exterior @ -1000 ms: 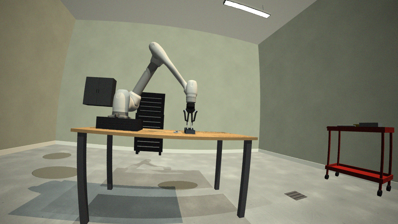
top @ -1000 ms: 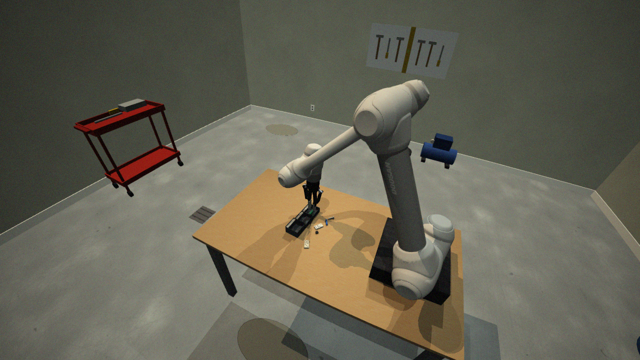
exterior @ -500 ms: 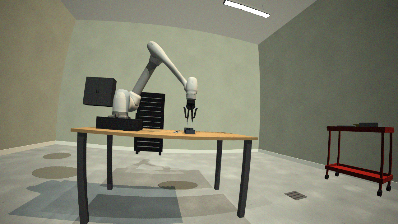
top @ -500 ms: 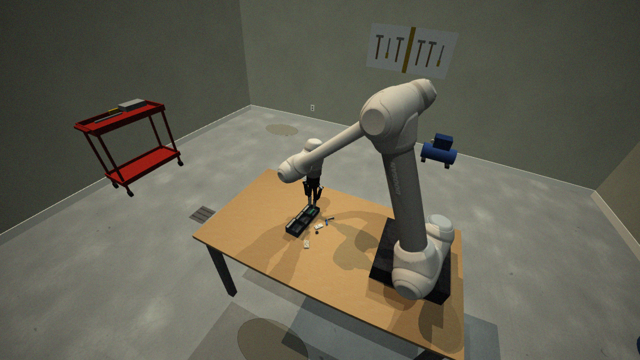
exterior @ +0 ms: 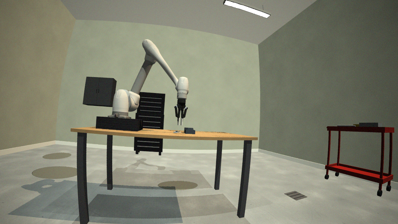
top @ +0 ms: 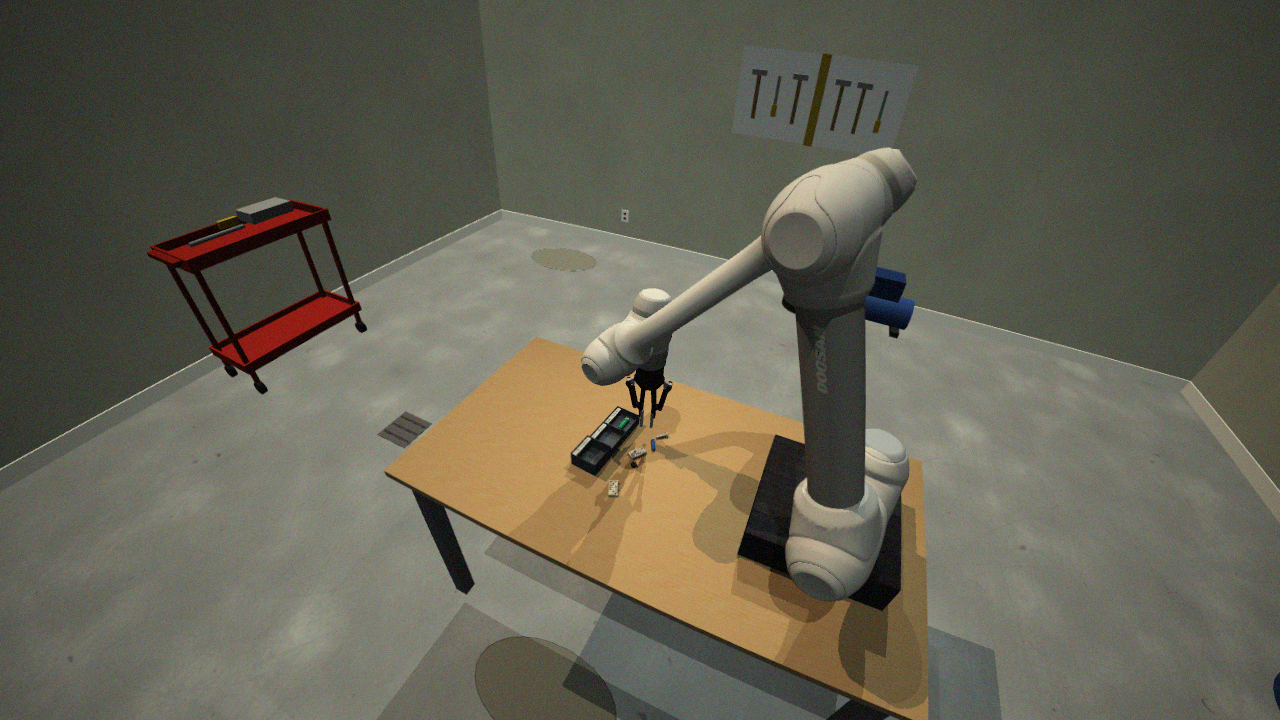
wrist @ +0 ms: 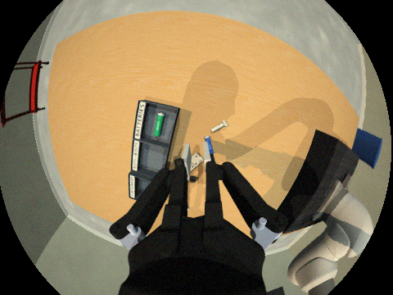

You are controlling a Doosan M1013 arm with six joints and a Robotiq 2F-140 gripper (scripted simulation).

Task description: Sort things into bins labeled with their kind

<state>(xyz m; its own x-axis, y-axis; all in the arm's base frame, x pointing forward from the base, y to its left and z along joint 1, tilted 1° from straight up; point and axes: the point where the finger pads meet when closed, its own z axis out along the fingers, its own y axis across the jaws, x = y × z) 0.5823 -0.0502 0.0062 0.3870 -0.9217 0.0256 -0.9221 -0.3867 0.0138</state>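
Now: the blue battery 10 cm below my hand, 3 cm behind it and 1 cm to the left of it. Also, from my hand: domino 10 cm below, 6 cm to the left, 1 cm behind; then green battery 9 cm below, 9 cm ahead, 1 cm to the right; then bolt 10 cm below, 4 cm to the right, 4 cm behind.
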